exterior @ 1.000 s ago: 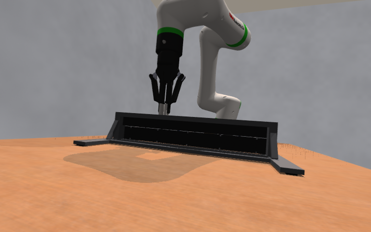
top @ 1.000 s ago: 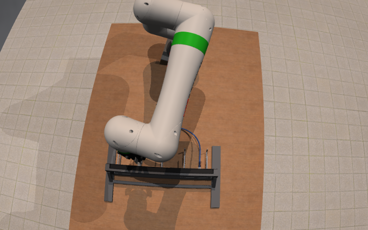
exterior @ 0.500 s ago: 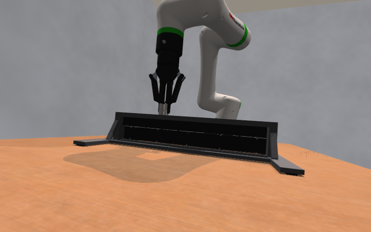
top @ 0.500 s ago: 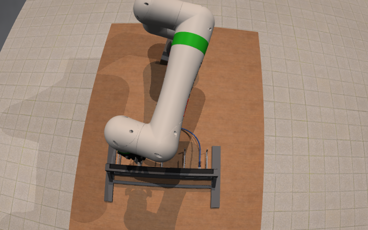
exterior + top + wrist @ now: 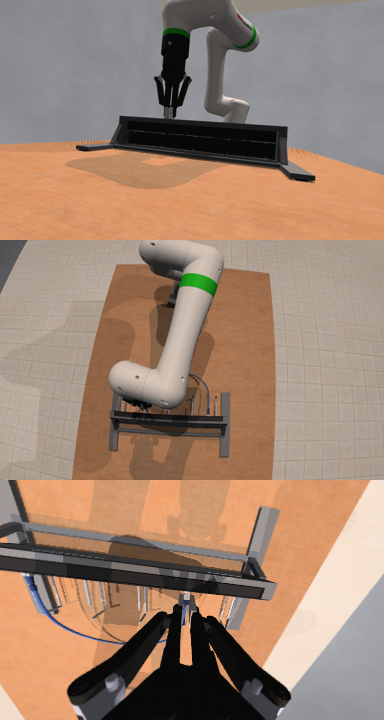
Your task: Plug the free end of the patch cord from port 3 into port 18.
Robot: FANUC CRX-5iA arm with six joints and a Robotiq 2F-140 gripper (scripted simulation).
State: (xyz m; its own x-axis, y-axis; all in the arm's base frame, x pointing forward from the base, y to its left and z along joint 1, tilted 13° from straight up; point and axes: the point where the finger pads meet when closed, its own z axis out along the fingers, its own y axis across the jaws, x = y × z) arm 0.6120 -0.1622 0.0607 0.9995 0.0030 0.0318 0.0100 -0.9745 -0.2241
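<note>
Now: hand 1 cm short of the grey cord plug and 3 cm above it.
</note>
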